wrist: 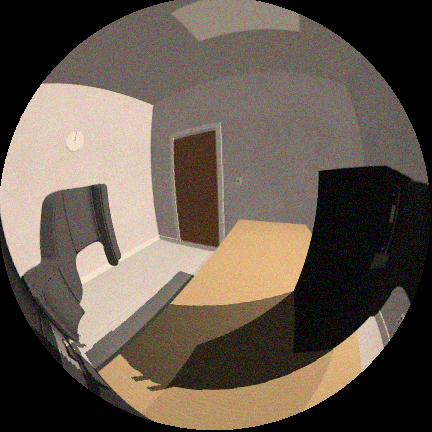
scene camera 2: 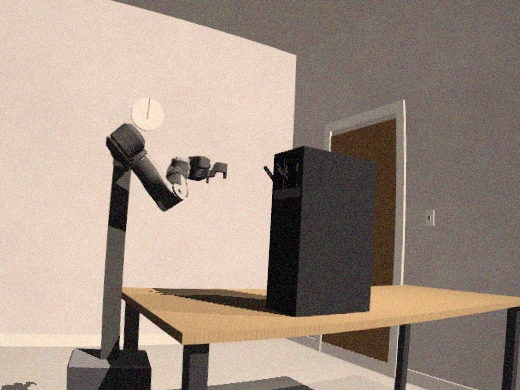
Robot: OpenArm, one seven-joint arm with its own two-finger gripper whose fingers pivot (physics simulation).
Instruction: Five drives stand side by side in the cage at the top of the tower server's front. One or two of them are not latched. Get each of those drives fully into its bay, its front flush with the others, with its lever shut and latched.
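The black tower server (scene camera 2: 336, 230) (wrist: 325, 240) stands upright on the table. Its drive cage (scene camera 2: 288, 174) (wrist: 392, 214) is at the top of the front, dark in both views. In scene camera 2 a lever (scene camera 2: 268, 172) sticks out from the front, tilted up and outward. Another slanted lever (scene camera 2: 283, 171) shows within the cage area. I cannot tell which bays these belong to or how far the drives sit in. My gripper (scene camera 2: 217, 178) (wrist: 216, 245) is open and empty, in the air in front of the tower at about cage height, apart from it. In the wrist view its right finger merges with the dark tower.
The wooden table (scene camera 2: 225, 320) (wrist: 260, 260) carries the tower, whose shadow falls across the top. The robot's post (scene camera 2: 114, 260) stands beyond the table's left end. A brown door (scene camera 2: 385, 240) (wrist: 197, 190) and a wall clock (scene camera 2: 147, 114) (wrist: 75, 141) are in the background.
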